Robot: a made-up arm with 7 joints. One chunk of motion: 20 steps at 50 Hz.
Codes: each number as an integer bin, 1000 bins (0 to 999) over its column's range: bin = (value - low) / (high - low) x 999, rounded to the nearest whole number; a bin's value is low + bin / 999 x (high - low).
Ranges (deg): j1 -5..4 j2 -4..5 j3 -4..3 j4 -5..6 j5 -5..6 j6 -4..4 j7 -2..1
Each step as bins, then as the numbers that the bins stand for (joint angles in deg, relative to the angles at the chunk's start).
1 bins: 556 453 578 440 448 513 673
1 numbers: 0.01 0.08 0.05 -0.16 -0.07 0.11 0.02
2 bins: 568 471 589 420 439 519 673
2 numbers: 0.12 0.24 0.13 -0.38 -0.17 0.16 0.02
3 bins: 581 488 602 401 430 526 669
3 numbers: 0.23 0.40 0.22 -0.58 -0.27 0.21 0.01
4 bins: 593 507 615 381 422 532 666
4 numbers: 0.34 0.57 0.31 -0.80 -0.35 0.26 0.00
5 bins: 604 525 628 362 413 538 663
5 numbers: 0.44 0.73 0.40 -1.01 -0.45 0.31 -0.01
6 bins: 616 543 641 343 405 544 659
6 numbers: 0.55 0.89 0.49 -1.22 -0.54 0.36 -0.02
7 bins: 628 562 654 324 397 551 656
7 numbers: 0.66 1.06 0.58 -1.43 -0.63 0.41 -0.03
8 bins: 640 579 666 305 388 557 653
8 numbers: 0.77 1.22 0.67 -1.64 -0.73 0.46 -0.04
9 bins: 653 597 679 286 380 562 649
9 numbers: 0.88 1.38 0.76 -1.85 -0.82 0.50 -0.05
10 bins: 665 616 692 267 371 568 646
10 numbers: 0.99 1.55 0.85 -2.06 -0.91 0.55 -0.06
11 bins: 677 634 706 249 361 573 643
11 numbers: 1.10 1.71 0.95 -2.26 -1.03 0.59 -0.07
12 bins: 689 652 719 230 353 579 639
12 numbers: 1.21 1.87 1.04 -2.47 -1.11 0.64 -0.08
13 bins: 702 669 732 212 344 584 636
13 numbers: 1.32 2.03 1.13 -2.67 -1.21 0.68 -0.09
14 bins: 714 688 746 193 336 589 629
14 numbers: 1.43 2.20 1.23 -2.87 -1.30 0.72 -0.11
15 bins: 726 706 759 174 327 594 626
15 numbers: 1.54 2.36 1.32 -3.08 -1.40 0.76 -0.12
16 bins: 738 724 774 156 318 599 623
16 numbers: 1.65 2.52 1.42 -3.28 -1.50 0.80 -0.13
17 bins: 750 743 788 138 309 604 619
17 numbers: 1.76 2.69 1.52 -3.48 -1.60 0.84 -0.14
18 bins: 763 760 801 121 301 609 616
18 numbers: 1.87 2.85 1.61 -3.67 -1.69 0.88 -0.15
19 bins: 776 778 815 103 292 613 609
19 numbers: 1.99 3.01 1.71 -3.87 -1.78 0.91 -0.17
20 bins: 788 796 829 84 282 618 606
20 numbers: 2.10 3.17 1.81 -4.08 -1.89 0.95 -0.18
